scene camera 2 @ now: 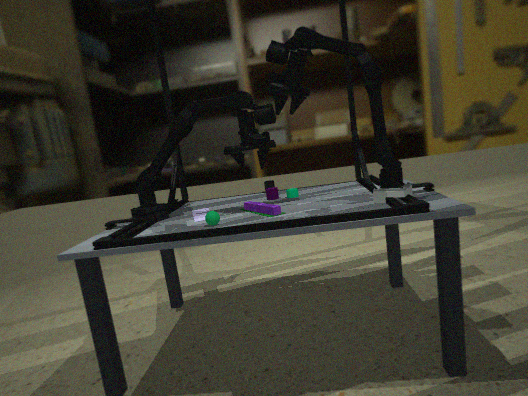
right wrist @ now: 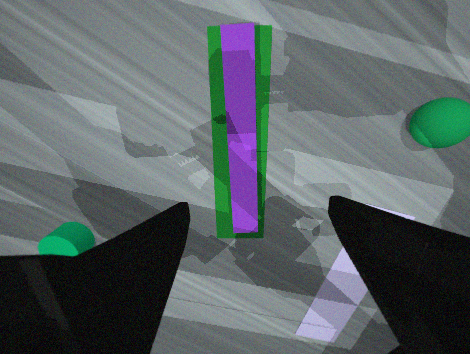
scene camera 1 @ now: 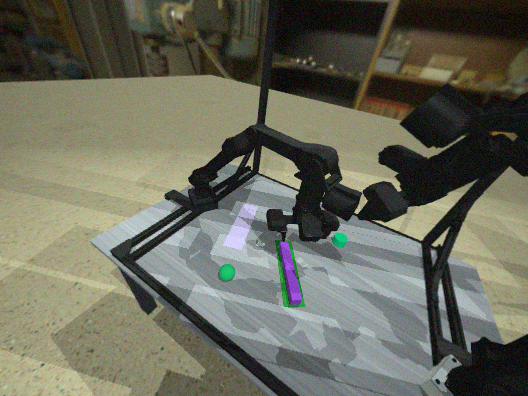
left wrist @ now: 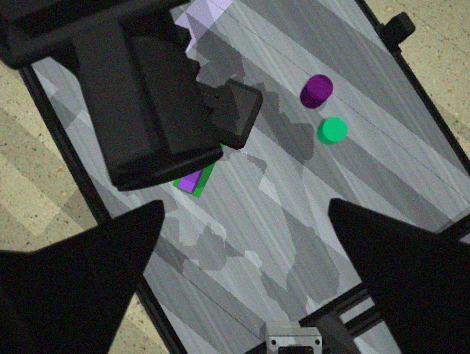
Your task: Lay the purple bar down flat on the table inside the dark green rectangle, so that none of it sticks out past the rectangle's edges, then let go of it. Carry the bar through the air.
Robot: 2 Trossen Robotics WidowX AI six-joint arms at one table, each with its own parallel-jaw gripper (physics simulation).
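Frame: origin at the left arm's base, x ahead, y left, z up, level; millimetres.
Seen in the pictures: left gripper, fingertip midpoint: (scene camera 2: pixel 284 114) (scene camera 1: pixel 372 212) (left wrist: pixel 246 206); right gripper, fingertip midpoint: (scene camera 2: pixel 253 171) (right wrist: pixel 258 207) (scene camera 1: pixel 295 240); left arm's base, link origin: (scene camera 2: pixel 392 186) (scene camera 1: pixel 466 392); right arm's base, link origin: (scene camera 2: pixel 148 206) (scene camera 1: pixel 202 193).
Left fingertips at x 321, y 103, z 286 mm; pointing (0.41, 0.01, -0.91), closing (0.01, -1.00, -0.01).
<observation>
Offsets run from my left fingertips to a thing's middle. "spot": to the spot under its first point.
The purple bar @[dy +71, dx +104, dz -319 mm] (scene camera 1: pixel 291 272) (scene camera 2: pixel 262 208) (left wrist: pixel 190 181) (right wrist: pixel 241 100) lies flat inside the dark green rectangle @[spot: dy +95, dx +93, dz -321 mm] (scene camera 1: pixel 282 275) (right wrist: pixel 220 175). In the right wrist view, green shows along both long sides and in a thin strip at the near end; the bar's top covers the rectangle's far edge there. My right gripper (scene camera 2: pixel 252 162) (right wrist: pixel 258 207) is open and empty, above the table near one end of the bar and apart from it. My left gripper (scene camera 1: pixel 370 183) (scene camera 2: pixel 285 113) (left wrist: pixel 246 206) is open and empty, high above the table. The right arm hides much of the bar in the left wrist view.
A green ball @[dy +259, dx +171, dz -309 mm] (scene camera 1: pixel 227 272) (scene camera 2: pixel 212 218) (right wrist: pixel 442 122) and a lavender strip @[spot: dy +134, dx +347, dz -332 mm] (scene camera 1: pixel 241 227) (right wrist: pixel 332 300) are on one side of the bar. A green cylinder @[dy -193, dx +127, dz -317 mm] (scene camera 1: pixel 340 240) (left wrist: pixel 334 131) (right wrist: pixel 60 246) and a dark purple cylinder @[dy -159, dx +208, dz -310 mm] (scene camera 2: pixel 272 193) (left wrist: pixel 320 89) stand towards the back.
</observation>
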